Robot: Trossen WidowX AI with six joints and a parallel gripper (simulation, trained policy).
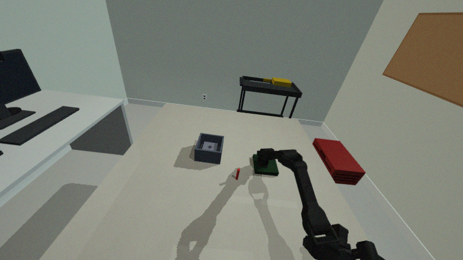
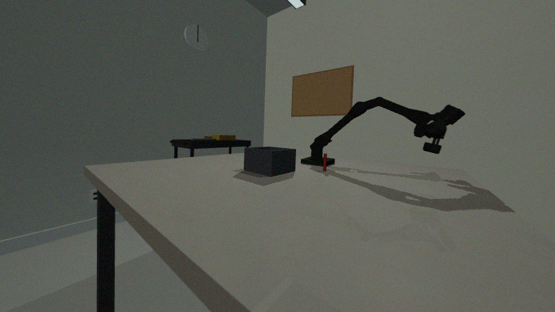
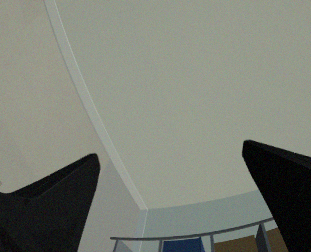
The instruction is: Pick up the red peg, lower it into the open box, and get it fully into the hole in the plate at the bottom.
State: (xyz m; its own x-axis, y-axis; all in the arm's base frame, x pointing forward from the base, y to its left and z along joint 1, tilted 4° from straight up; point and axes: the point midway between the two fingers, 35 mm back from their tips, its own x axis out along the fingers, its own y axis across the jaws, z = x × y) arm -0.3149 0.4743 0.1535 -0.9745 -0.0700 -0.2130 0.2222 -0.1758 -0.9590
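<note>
Right now the red peg is 480 mm ahead of my gripper tip, 330 mm to the right of it and 140 mm below it. From my gripper tip the other things lie so: dark box (690 mm ahead, 470 mm to the right, 150 mm below); plate (690 mm ahead, 470 mm to the right, 130 mm below).
</note>
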